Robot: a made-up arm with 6 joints.
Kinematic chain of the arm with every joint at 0, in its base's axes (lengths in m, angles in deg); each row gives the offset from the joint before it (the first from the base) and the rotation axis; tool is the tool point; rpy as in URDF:
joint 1: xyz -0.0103 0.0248 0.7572 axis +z
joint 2: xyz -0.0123 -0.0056 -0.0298 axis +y
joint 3: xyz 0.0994 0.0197 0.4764 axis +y
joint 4: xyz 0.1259 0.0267 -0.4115 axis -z
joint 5: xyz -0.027 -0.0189 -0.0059 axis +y
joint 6: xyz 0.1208 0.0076 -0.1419 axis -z
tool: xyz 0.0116 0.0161 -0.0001 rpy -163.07 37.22 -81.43
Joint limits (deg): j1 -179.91..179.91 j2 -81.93..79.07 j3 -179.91..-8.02 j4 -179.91..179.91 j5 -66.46..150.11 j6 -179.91..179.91
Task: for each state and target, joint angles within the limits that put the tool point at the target. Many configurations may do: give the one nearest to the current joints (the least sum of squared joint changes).
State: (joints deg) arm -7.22 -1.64 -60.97 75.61 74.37 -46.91
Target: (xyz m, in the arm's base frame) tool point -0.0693 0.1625 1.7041
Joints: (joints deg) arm 1.61 -43.28 -104.24 83.67 62.33 -45.41
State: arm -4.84 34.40 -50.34 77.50 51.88 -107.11
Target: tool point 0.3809 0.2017 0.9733
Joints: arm 5.19 -25.34 -33.12 70.55 63.25 -109.14
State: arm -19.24 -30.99 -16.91 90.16 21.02 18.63
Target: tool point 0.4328 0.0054 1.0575
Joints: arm -4.57 -29.84 -36.05 89.23 28.68 17.82
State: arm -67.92 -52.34 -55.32 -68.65 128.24 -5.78
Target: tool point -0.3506 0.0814 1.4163
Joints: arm -40.38 -69.67 -80.59 -85.11 126.87 -3.61
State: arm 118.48 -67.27 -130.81 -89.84 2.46 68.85
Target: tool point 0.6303 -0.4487 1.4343
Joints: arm 153.88 -73.43 -128.46 -90.66 4.23 68.81
